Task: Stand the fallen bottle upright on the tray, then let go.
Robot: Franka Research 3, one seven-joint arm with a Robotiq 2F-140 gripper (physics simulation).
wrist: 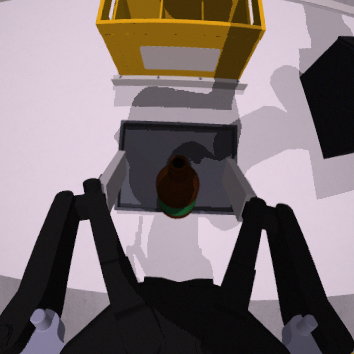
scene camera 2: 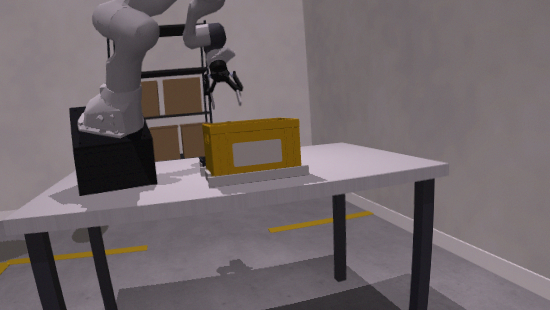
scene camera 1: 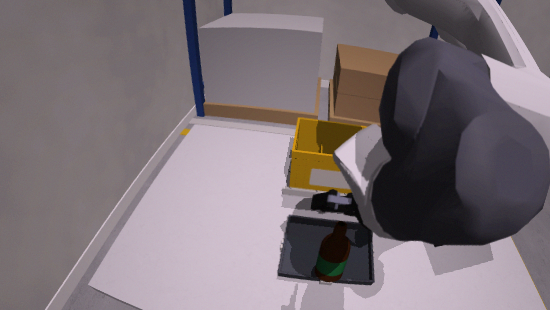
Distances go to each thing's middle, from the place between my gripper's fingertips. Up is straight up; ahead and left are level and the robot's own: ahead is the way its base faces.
Now: hand 15 cm above the brown bottle (scene camera 1: 335, 247) and 2 cm to the right of it.
